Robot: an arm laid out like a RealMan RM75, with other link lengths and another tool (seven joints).
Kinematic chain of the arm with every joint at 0, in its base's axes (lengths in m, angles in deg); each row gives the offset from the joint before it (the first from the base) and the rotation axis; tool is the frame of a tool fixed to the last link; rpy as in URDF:
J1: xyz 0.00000 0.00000 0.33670 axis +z
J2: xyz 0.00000 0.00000 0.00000 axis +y
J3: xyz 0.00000 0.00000 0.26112 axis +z
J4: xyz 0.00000 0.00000 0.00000 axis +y
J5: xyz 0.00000 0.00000 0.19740 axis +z
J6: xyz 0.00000 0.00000 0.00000 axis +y
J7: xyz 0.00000 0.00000 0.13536 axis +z
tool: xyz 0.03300 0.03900 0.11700 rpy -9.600 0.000 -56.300
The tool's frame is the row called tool.
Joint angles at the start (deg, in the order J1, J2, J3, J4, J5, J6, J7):
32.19, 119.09, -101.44, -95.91, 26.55, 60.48, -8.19
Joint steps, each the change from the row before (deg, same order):
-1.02, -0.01, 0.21, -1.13, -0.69, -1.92, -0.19
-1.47, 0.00, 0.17, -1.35, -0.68, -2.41, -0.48
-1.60, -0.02, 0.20, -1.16, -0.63, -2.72, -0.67
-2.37, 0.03, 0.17, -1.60, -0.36, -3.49, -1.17
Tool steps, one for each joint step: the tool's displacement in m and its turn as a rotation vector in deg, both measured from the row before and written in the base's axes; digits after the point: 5 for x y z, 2 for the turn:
-0.00446, 0.00573, 0.00637, 2.05, 1.12, 1.12
-0.00426, 0.00572, 0.00775, 2.37, 1.27, 1.38
-0.00313, 0.00607, 0.00856, 2.53, 1.20, 1.38
-0.00352, 0.00521, 0.01094, 3.00, 1.58, 1.75

